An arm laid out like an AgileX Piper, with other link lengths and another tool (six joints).
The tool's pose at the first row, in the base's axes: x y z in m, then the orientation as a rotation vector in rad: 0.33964, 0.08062, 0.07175, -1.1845, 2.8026, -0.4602
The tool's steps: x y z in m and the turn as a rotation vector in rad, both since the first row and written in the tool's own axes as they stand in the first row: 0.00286, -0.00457, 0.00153, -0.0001, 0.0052, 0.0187; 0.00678, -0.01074, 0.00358, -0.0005, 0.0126, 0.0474; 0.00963, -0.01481, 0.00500, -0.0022, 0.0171, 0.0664; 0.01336, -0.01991, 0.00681, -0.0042, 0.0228, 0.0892; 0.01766, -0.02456, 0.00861, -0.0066, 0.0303, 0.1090; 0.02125, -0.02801, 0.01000, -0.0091, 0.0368, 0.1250
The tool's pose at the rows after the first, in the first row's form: 0.34106, 0.07520, 0.07181, -1.1578, 2.8155, -0.4625; 0.34292, 0.06784, 0.07191, -1.1164, 2.8346, -0.4651; 0.34398, 0.06278, 0.07192, -1.0891, 2.8474, -0.4646; 0.34520, 0.05632, 0.07192, -1.0562, 2.8626, -0.4642; 0.34570, 0.04976, 0.07183, -1.0277, 2.8780, -0.4648; 0.34581, 0.04459, 0.07173, -1.0047, 2.8910, -0.4647
